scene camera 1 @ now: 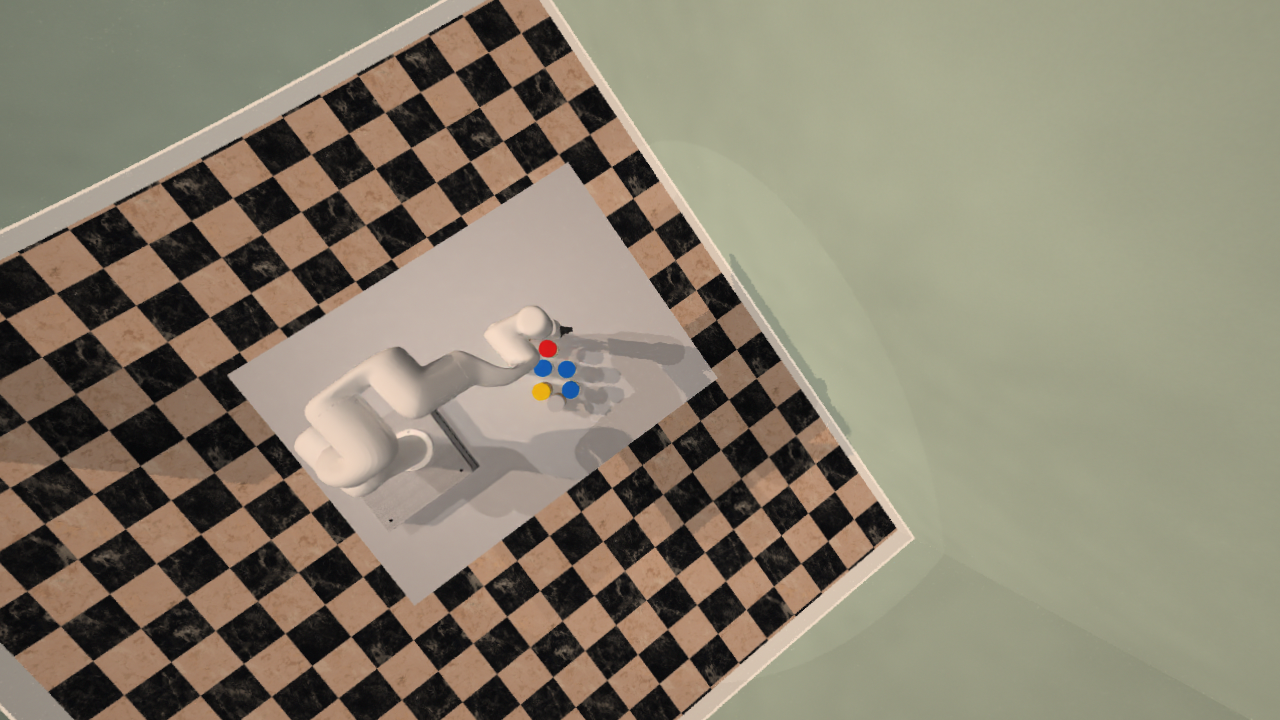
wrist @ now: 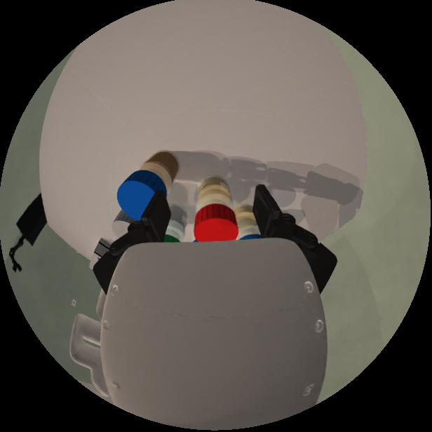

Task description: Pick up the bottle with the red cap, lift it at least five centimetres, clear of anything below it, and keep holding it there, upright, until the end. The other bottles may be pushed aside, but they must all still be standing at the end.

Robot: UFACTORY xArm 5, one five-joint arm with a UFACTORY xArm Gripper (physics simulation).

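Seen in the pictures: arm's base at its link origin: (scene camera 1: 412, 449).
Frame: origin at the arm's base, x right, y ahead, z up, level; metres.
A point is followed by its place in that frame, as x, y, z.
Observation:
The bottle with the red cap (scene camera 1: 547, 348) {-0.011, 0.511, 0.037} (wrist: 216, 225) stands upright among the other bottles. My gripper (scene camera 1: 565, 330) {-0.054, 0.538, 0.037} (wrist: 210, 199) is open and empty. In the wrist view the red cap shows between and slightly below the two fingertips, with space to each finger. The exact height of the fingers against the bottle is hard to tell. A bottle with a large blue cap (wrist: 141, 194) stands close by the left finger and is partly covered by it. A green cap (wrist: 171, 238) and a blue cap (wrist: 251, 236) show at the gripper body's edge, mostly hidden.
In the scene view, blue caps (scene camera 1: 543, 368) {0.032, 0.464, 0.037} (scene camera 1: 566, 368) {0.074, 0.521, 0.037} (scene camera 1: 571, 389) {0.137, 0.495, 0.037} and a yellow cap (scene camera 1: 540, 391) {0.085, 0.415, 0.037} stand beside the red one on the grey table (scene camera 1: 501, 259) {-0.348, 0.558, -0.068}. A greyish cap (wrist: 121, 223) is partly hidden behind the left finger. The arm covers part of the scene view.

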